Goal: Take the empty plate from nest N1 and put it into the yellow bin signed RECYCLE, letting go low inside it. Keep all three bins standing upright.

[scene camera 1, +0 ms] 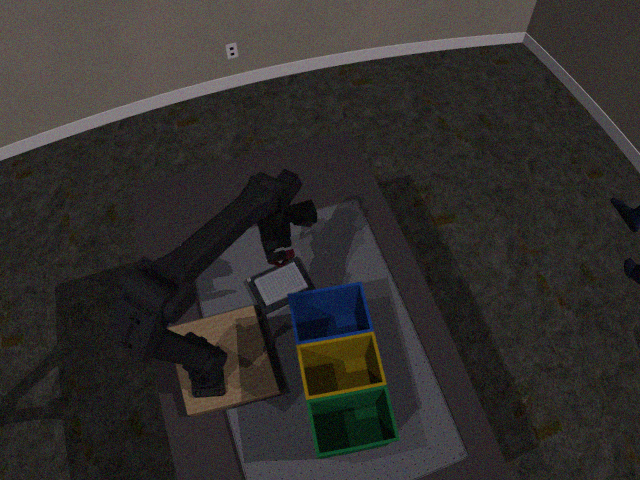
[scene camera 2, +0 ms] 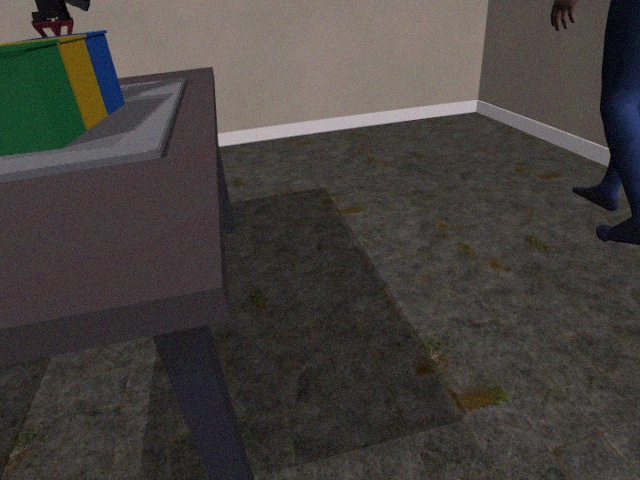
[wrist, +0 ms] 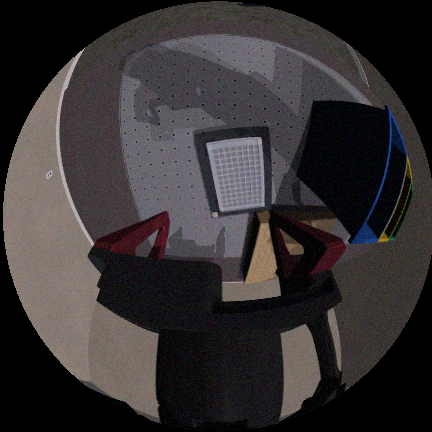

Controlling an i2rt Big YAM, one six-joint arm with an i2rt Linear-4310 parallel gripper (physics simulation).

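Pixels of known places: gripper, fingertip midpoint: (scene camera 1: 276, 250) (wrist: 218, 216); arm's base at its link origin: (scene camera 1: 207, 374) (wrist: 295, 262).
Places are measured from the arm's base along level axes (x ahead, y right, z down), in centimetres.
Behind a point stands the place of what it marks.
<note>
A pale plate (scene camera 1: 280, 284) @[x 21.9, y -24.4, z 1.0 cm] (wrist: 237, 175) @[x 22.1, y -24.8, z 0.5 cm] with a grid of small wells lies in a dark nest (scene camera 1: 264, 305) (wrist: 202, 165). No nest label is readable. My gripper (scene camera 1: 283, 260) @[x 22.2, y -28.0, z -11.4 cm] (scene camera 2: 55, 34) (wrist: 218, 216) @[x 22.2, y -28.0, z -11.4 cm] has red fingers that stand wide open and empty. It hangs above the nest's edge in the first scene view, apart from the plate. The yellow bin (scene camera 1: 341, 364) @[x 35.2, y 0.7, z 2.4 cm] (scene camera 2: 82, 82) @[x 42.1, y 6.9, z -6.4 cm] stands upright between the blue bin (scene camera 1: 330, 313) @[x 34.3, y -13.1, z -0.3 cm] (scene camera 2: 104, 72) @[x 41.6, y -6.3, z -6.5 cm] (wrist: 390, 175) @[x 35.8, y -1.7, z -12.2 cm] and the green bin (scene camera 1: 353, 421) @[x 35.8, y 16.6, z 2.3 cm] (scene camera 2: 38, 98) @[x 42.1, y 24.4, z -6.7 cm], which also stand upright. The RECYCLE sign does not show.
The arm's base stands on a wooden block (scene camera 1: 248, 356) @[x 11.3, y -4.0, z 0.1 cm] (wrist: 261, 250) @[x 6.1, y -14.9, z -0.7 cm] left of the bins. The nest sits close to the blue bin's corner. A perforated grey board (scene camera 1: 439, 444) @[x 56.5, y 26.9, z 2.6 cm] (scene camera 2: 149, 147) @[x 61.1, y 29.4, z 2.6 cm] (wrist: 165, 175) @[x 19.5, y -37.4, z 2.6 cm] lies under the nest and bins. Part of a blue-clad person (scene camera 2: 622, 129) shows at the right.
</note>
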